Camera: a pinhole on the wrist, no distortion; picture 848 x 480 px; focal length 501.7 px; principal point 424.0 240.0 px. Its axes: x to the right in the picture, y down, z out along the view. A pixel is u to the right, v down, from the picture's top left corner.
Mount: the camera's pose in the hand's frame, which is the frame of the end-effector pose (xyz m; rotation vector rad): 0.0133 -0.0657 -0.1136 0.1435 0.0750 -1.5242
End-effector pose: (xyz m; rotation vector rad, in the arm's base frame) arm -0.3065 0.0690 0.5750 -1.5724 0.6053 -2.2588
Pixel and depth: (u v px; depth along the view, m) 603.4 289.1 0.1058
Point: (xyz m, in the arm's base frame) -0.3291 0.1618 0.6481
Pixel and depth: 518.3 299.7 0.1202
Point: -0.3142 0.1465 0.6484
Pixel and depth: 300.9 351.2 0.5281
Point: 0.0644 -0.0435 0.7922
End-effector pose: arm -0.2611 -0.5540 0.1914 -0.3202 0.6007 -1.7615
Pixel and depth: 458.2 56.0 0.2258
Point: -0.2814 -0.4824 0.3487
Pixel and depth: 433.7 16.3 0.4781
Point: -0.1464 -0.3974 0.5837
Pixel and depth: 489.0 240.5 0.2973
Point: -0.2914 -0.5710 0.4165
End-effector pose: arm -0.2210 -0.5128 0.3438 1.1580 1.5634 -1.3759
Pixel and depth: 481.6 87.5 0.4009
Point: -0.3543 -0.8022 0.4727
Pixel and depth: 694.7 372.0 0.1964
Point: -0.4286 -0.5743 0.3383
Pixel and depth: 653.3 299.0 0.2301
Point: -0.4261 -0.6103 0.3593
